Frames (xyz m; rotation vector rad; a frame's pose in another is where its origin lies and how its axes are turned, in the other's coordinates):
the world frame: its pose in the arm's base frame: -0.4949 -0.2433 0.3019 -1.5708 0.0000 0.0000
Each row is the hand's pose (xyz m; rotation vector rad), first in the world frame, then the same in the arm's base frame.
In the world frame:
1: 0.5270 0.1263 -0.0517 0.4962 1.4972 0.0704
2: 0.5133 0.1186 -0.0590 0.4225 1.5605 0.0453
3: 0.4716 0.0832 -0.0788 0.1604 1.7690 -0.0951
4: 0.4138 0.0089 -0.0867 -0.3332 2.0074 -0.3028
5: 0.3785 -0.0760 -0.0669 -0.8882 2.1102 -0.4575
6: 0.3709 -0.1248 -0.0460 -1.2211 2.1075 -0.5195
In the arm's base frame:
1: 0.0321 -0.2950 0.1756 -0.7711 1.1297 -1.0283
2: 0.0184 -0.3023 0.1833 -0.8148 1.1669 -1.1010
3: -0.0233 -0.3221 0.2187 -0.9595 1.2526 -1.3950
4: -0.0811 -0.3300 0.2930 -1.2497 1.3547 -1.8360
5: -0.1164 -0.3102 0.3779 -1.6183 1.4191 -2.2048
6: -0.1240 -0.2893 0.4267 1.6373 -1.2611 2.0862

